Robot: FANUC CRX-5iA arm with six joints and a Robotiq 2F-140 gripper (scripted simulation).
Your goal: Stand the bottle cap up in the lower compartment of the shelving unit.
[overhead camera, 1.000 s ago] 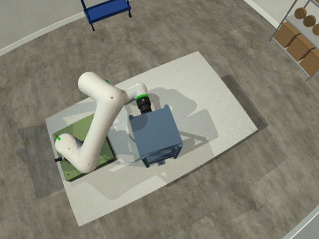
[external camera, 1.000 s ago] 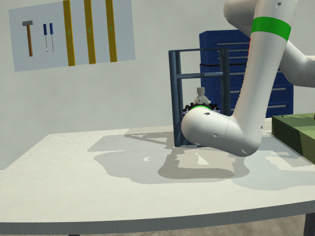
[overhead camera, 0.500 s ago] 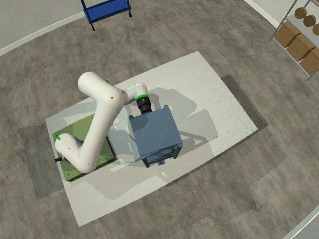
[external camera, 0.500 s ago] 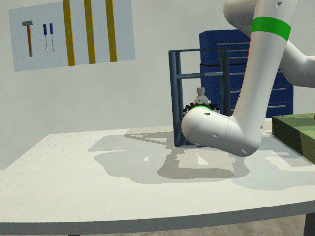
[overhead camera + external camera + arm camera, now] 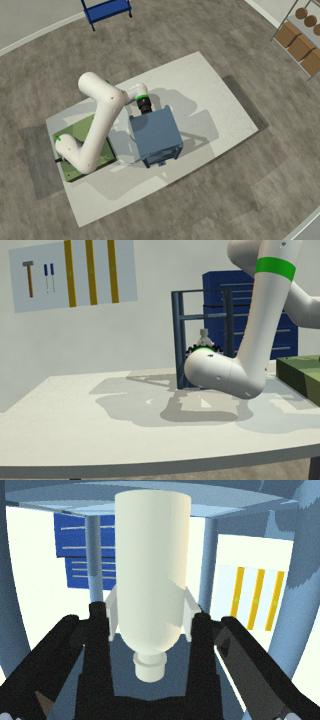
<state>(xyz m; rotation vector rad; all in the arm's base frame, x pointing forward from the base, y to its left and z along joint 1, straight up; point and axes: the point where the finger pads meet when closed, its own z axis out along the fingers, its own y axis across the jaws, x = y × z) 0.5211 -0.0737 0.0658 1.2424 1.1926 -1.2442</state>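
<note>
My gripper is now 1 cm below the bottle. The rest, counted from my hand: shelving unit: 5 cm to the right, 4 cm above.
</note>
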